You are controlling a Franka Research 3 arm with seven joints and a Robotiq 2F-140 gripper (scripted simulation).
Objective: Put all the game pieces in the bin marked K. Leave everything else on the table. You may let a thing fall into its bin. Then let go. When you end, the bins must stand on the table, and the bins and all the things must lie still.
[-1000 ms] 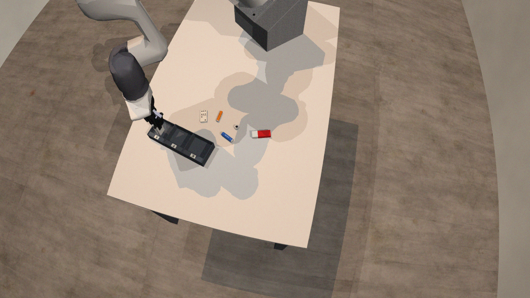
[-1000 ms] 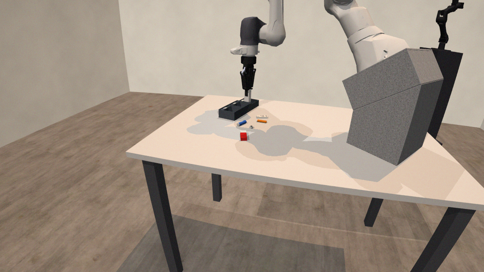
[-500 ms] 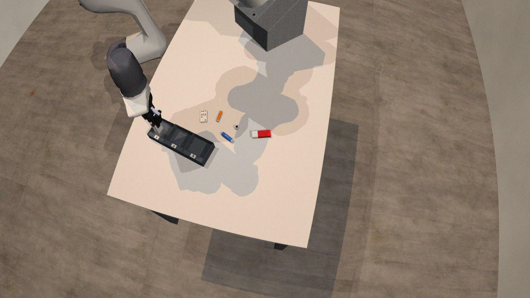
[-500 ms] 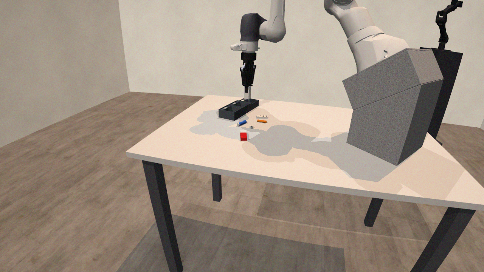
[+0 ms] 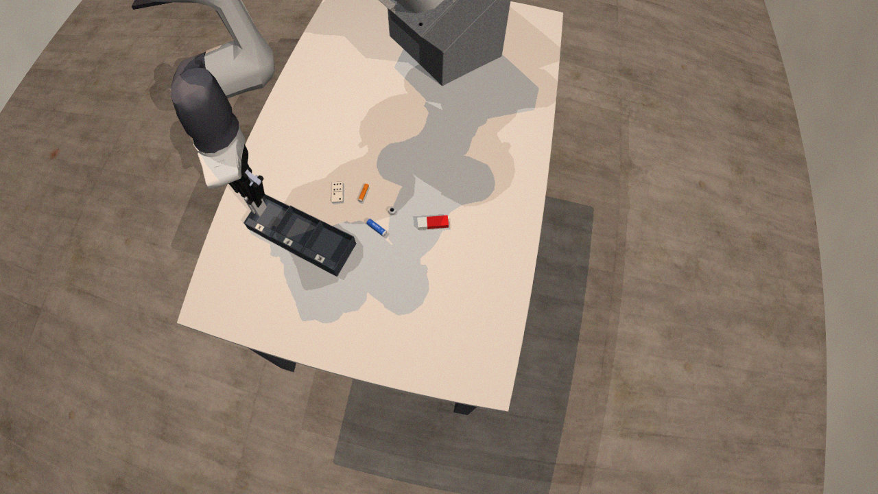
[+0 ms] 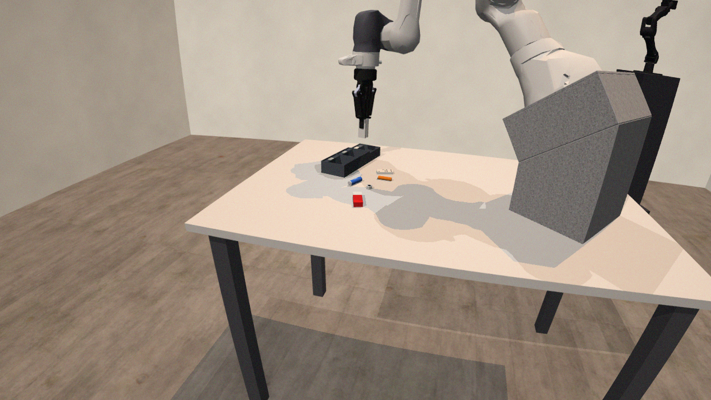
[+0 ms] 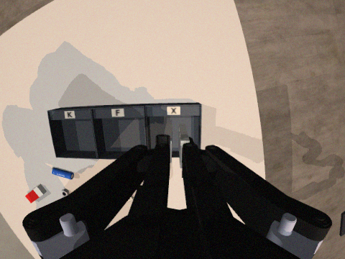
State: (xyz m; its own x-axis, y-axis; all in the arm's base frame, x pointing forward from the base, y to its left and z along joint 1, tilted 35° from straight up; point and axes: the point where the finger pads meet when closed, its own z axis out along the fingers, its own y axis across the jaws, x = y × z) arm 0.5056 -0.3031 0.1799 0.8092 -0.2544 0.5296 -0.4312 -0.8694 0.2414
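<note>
My gripper is now 30 mm short of the tray, 80 mm to the right of it and 80 mm above it. Round my hand: orange battery 70 mm behind, 220 mm to the left, 100 mm below; blue battery 20 mm ahead, 260 mm to the left, 100 mm below; white domino 70 mm behind, 160 mm to the left, 100 mm below.
</note>
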